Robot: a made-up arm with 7 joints. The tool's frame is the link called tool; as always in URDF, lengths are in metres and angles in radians. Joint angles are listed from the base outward.
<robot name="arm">
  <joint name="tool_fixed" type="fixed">
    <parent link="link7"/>
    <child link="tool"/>
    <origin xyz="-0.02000 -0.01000 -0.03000" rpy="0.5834 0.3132 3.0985"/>
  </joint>
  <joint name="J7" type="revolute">
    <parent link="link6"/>
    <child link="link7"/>
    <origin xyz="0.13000 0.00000 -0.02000" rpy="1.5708 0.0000 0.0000"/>
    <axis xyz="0 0 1"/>
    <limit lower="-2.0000" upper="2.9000"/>
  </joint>
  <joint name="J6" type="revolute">
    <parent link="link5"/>
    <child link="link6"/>
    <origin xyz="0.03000 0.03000 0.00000" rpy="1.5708 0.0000 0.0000"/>
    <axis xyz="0 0 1"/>
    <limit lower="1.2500" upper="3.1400"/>
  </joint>
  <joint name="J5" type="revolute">
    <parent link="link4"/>
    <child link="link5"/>
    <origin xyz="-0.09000 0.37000 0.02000" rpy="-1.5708 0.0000 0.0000"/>
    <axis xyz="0 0 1"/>
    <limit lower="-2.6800" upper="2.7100"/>
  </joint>
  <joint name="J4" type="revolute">
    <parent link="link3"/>
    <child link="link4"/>
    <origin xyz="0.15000 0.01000 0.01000" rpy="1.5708 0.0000 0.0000"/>
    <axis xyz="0 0 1"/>
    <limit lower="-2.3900" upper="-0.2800"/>
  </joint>
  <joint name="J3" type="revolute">
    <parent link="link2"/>
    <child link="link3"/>
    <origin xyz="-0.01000 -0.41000 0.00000" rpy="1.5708 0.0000 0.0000"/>
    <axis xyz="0 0 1"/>
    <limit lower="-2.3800" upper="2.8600"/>
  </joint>
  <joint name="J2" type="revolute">
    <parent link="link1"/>
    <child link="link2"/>
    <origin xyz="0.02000 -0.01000 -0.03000" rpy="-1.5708 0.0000 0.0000"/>
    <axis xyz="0 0 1"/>
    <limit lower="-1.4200" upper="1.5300"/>
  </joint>
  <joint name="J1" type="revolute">
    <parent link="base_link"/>
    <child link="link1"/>
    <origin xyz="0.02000 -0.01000 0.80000"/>
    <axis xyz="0 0 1"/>
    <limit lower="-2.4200" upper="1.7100"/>
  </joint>
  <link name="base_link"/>
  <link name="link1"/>
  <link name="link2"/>
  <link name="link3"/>
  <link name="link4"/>
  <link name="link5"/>
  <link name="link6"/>
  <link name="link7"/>
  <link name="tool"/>
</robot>
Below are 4 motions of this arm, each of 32 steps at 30 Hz.
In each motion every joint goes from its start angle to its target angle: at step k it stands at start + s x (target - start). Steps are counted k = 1, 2, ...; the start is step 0. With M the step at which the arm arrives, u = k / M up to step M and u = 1 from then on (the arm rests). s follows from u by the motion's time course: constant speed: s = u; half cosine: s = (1 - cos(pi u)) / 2; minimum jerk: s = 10 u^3 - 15 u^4 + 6 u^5.
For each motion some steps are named. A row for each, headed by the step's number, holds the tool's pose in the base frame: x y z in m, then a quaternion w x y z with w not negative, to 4 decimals.
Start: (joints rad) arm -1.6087 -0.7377 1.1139 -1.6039 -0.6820 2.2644 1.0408
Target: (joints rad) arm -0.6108 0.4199 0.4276 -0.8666 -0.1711 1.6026 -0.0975
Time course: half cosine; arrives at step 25
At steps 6, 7, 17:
6: 0.5536 0.1346 1.3576 0.2594 0.5196 0.5970 -0.5534
7: 0.5407 0.1185 1.3845 0.2481 0.5149 0.6201 -0.5374
17: 0.6003 -0.1790 1.4432 0.0612 0.2543 0.8948 -0.3618

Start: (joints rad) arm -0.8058 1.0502 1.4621 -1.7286 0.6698 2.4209 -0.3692
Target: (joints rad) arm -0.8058 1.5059 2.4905 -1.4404 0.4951 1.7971 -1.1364
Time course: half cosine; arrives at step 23
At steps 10, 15, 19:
10: 0.7652 0.0268 1.1301 0.2300 -0.3893 0.6940 0.5603
15: 0.7251 -0.0661 1.2467 0.4495 -0.4630 0.4716 0.6010
19: 0.6951 -0.1593 1.2928 0.5771 -0.4598 0.3243 0.5919

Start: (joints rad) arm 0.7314 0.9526 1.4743 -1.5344 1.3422 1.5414 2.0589
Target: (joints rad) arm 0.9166 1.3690 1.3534 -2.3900 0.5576 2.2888 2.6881
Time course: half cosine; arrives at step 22
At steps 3, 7, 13, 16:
3: -0.0383 0.8247 1.0479 0.7942 0.1590 -0.1412 0.5692
7: -0.0994 0.8048 0.9452 0.7427 0.0360 -0.1695 0.6469
13: -0.2166 0.6927 0.7657 0.5710 -0.1706 -0.2427 0.7655
16: -0.2572 0.6209 0.7116 0.4861 -0.2283 -0.2795 0.7959

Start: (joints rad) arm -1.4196 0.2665 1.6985 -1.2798 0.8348 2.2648 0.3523
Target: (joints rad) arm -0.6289 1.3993 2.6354 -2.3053 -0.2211 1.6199 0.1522
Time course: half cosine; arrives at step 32
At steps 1, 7, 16, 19, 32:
1: 0.5433 -0.0821 1.4818 0.1281 0.0847 0.9155 0.3718
7: 0.5731 -0.0295 1.4455 0.0526 -0.0244 0.9324 0.3567
16: 0.4894 0.1677 1.3759 0.0670 0.4664 -0.8462 -0.2489
19: 0.4054 0.1943 1.3664 0.0438 0.6164 -0.7615 -0.1955
32: 0.2171 0.1137 1.3155 0.1478 -0.8434 0.5122 0.0672

